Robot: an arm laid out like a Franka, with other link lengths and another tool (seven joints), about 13 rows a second.
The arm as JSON. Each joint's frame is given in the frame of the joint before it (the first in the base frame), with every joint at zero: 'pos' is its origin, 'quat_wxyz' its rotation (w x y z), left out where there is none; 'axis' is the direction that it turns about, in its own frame. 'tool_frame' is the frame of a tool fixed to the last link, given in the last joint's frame.
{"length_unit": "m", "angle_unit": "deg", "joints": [
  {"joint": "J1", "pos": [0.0, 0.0, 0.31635], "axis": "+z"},
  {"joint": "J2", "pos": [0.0, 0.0, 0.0], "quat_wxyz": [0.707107, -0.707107, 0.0, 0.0], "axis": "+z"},
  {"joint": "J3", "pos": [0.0, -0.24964, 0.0], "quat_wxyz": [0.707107, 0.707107, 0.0, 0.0], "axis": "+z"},
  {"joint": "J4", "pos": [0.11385, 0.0, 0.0], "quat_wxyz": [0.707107, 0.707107, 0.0, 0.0], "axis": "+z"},
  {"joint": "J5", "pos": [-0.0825, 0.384, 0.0], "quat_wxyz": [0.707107, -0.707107, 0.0, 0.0], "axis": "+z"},
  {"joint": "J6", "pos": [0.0, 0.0, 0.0], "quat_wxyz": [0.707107, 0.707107, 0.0, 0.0], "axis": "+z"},
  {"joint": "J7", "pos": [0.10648, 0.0, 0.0], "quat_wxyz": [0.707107, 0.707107, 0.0, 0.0], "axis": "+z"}
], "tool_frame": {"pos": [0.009, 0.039, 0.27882], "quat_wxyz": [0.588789, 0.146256, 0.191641, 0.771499]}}
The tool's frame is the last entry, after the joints.
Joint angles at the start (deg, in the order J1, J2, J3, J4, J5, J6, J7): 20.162 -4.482 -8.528 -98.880 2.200 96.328 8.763
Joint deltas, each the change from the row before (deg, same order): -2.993 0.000 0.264 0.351 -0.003 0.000 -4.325; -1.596 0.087 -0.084 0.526 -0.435 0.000 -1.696; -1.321 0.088 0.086 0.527 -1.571 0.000 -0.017; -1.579 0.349 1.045 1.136 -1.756 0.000 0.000; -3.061 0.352 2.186 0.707 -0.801 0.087 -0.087; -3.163 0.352 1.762 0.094 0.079 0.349 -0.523; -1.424 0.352 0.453 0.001 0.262 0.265 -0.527; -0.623 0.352 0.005 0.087 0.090 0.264 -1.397
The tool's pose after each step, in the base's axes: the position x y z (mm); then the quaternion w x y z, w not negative. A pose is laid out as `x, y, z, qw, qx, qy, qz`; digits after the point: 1 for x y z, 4 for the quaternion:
603.5, 64.6, 353.1, 0.1817, -0.6098, 0.7513, -0.1750
608.6, 45.5, 357.1, 0.1833, -0.6098, 0.7495, -0.1809
612.3, 25.3, 361.8, 0.1774, -0.6038, 0.7520, -0.1959
617.7, 11.9, 369.8, 0.1737, -0.6018, 0.7498, -0.2135
621.4, -0.8, 373.6, 0.1708, -0.5971, 0.7511, -0.2237
623.8, -15.3, 371.7, 0.1692, -0.5913, 0.7554, -0.2260
625.4, -24.5, 368.3, 0.1685, -0.5883, 0.7582, -0.2250
627.8, -30.5, 365.9, 0.1696, -0.5936, 0.7542, -0.2238

